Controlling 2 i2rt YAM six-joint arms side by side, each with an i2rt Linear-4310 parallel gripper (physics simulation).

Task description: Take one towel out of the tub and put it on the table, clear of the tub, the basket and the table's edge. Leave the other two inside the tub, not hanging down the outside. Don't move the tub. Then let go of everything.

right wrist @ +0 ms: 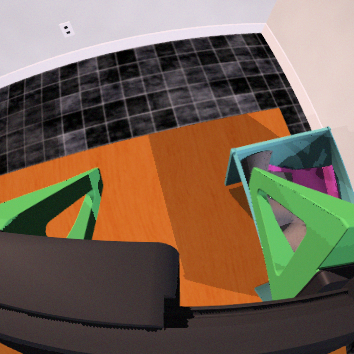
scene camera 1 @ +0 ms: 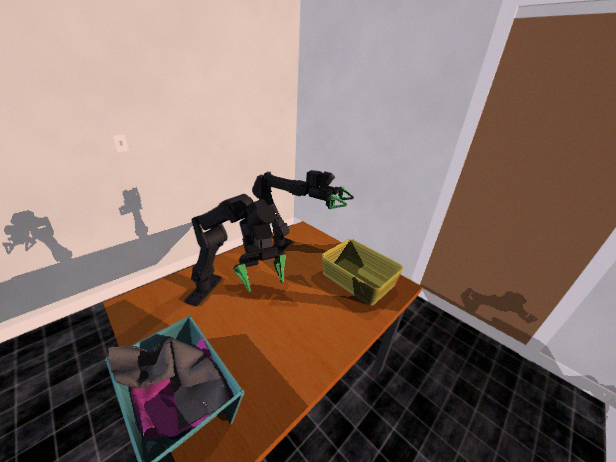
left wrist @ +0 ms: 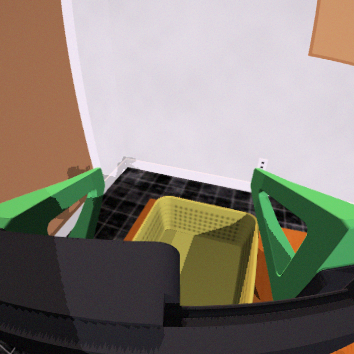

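The teal tub [scene camera 1: 182,331] [right wrist: 300,143] stands at the picture's lower left in scene camera 1. A grey-brown towel [scene camera 1: 195,367] lies bunched on top in it, one end resting at the left rim. A magenta towel [scene camera 1: 155,410] [right wrist: 312,180] shows beneath. Darker grey cloth shows at the front; I cannot tell whether it is a third towel. My right gripper [scene camera 1: 266,286] [right wrist: 175,175] is open and empty, pointing down above the table [scene camera 1: 300,335] [right wrist: 125,175], apart from the tub. My left gripper [scene camera 1: 349,200] [left wrist: 177,175] is open and empty, high above the basket.
The yellow basket [scene camera 1: 340,281] [left wrist: 215,212] stands near the table's far right corner and looks empty. The tub stands at the table's near left end, close to its edges. A dark tiled floor [scene camera 1: 475,370] lies beyond the table. Walls stand behind the arms.
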